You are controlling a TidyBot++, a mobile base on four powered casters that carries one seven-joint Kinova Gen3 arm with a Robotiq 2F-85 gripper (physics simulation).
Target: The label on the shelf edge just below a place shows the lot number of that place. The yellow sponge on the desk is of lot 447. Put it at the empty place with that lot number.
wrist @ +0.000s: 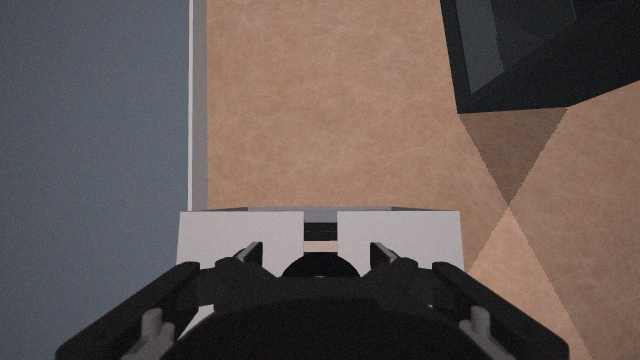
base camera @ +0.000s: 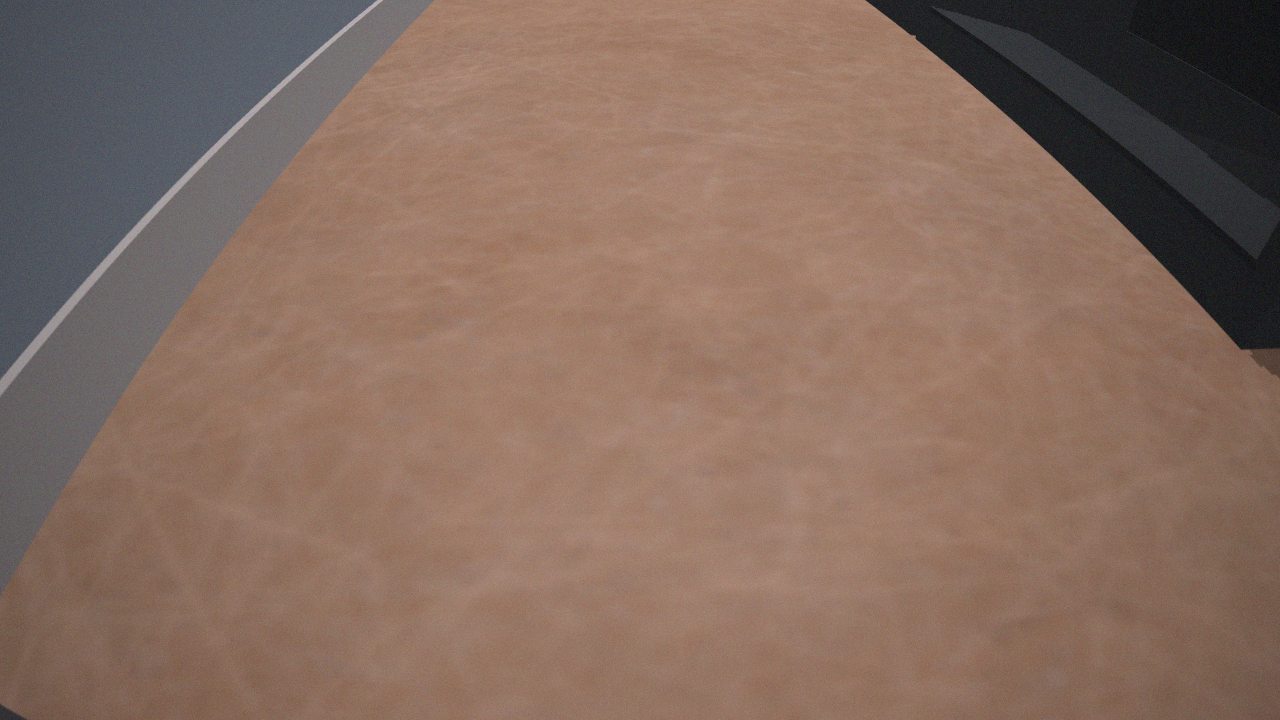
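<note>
My gripper is open in the wrist view, with nothing between its fingertips. It points down over the light top of the robot's own base. A dark shelf unit stands at the upper right of the wrist view and at the right of the base camera view. No shelf label can be read in either view. The yellow sponge and the desk do not show in the wrist view or the base camera view.
A blue-grey wall with a pale skirting board runs along the left. Brown floor lies between the wall and the shelf unit. Shadows lie on the floor near the shelf unit's corner.
</note>
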